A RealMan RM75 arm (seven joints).
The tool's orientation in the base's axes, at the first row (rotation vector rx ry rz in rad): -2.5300, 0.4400, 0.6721
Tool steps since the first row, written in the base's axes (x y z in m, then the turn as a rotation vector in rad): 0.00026, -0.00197, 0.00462, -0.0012, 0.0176, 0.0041; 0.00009, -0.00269, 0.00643, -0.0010, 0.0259, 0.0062; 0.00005, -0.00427, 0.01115, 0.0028, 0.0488, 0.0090; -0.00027, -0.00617, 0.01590, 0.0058, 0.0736, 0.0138; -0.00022, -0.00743, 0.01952, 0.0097, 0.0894, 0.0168; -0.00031, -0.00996, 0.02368, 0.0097, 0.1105, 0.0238; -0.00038, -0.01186, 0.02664, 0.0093, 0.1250, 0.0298; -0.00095, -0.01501, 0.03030, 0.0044, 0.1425, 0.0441; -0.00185, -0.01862, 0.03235, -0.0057, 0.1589, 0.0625; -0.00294, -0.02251, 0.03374, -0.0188, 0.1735, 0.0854; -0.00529, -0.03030, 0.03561, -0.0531, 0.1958, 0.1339
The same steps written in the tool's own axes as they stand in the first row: -0.00189, -0.00017, -0.00466, -0.0063, -0.0156, 0.0066; -0.00287, -0.00016, -0.00635, -0.0088, -0.0234, 0.0092; -0.00513, -0.00056, -0.01077, -0.0112, -0.0451, 0.0177; -0.00758, -0.00059, -0.01527, -0.0157, -0.0687, 0.0259; -0.00924, -0.00089, -0.01871, -0.0169, -0.0846, 0.0305; -0.01107, -0.00028, -0.02318, -0.0244, -0.1047, 0.0362; -0.01237, 0.00025, -0.02641, -0.0305, -0.1188, 0.0394; -0.01422, 0.00176, -0.03064, -0.0453, -0.1366, 0.0395; -0.01541, 0.00439, -0.03376, -0.0664, -0.1528, 0.0379; -0.01636, 0.00756, -0.03645, -0.0921, -0.1679, 0.0331; -0.01790, 0.01434, -0.04109, -0.1503, -0.1899, 0.0207
